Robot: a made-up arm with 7 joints.
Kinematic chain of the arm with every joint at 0, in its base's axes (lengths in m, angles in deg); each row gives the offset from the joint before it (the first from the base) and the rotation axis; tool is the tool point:
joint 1: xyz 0 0 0.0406 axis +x
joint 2: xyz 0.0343 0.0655 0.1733 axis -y
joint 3: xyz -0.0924 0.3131 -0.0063 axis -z
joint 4: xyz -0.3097 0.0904 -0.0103 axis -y
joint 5: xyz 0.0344 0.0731 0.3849 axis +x
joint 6: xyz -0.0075 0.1 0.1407 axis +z
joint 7: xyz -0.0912 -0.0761 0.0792 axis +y
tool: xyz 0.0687 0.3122 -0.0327
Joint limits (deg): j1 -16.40..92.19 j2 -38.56..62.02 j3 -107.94..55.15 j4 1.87..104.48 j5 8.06..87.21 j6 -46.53..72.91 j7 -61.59..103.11
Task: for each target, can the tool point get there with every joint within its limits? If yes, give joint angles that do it. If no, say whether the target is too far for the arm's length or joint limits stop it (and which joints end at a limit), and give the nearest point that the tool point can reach.
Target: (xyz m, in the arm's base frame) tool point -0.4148 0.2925 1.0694
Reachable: yes | joints -1.44 -21.32 -13.23 37.20 79.72 -30.73 1.56
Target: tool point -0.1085 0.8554 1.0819
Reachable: yes | joints 9.20 -14.20 37.95 20.20 37.25 -20.11 86.91
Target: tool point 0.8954 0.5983 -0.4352
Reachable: no: joint limits stop it (at a limit: joint 1, joint 2, joint 4, joint 7) | nearest point 0.2701 0.2575 -0.4135 | short by 0.712 m
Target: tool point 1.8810 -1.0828 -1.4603
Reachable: no: too far | nearest point 0.4765 -0.5480 -0.4299 | short by 1.822 m
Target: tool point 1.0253 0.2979 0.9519
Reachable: no: joint limits stop it (at a limit: joint 2, joint 3, joint 4, joint 5, joint 7) | nearest point 0.5770 0.3017 0.9637 | short by 0.448 m
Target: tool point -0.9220 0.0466 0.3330
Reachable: yes | joints 44.53 32.25 -36.74 16.29 17.79 52.50 22.57
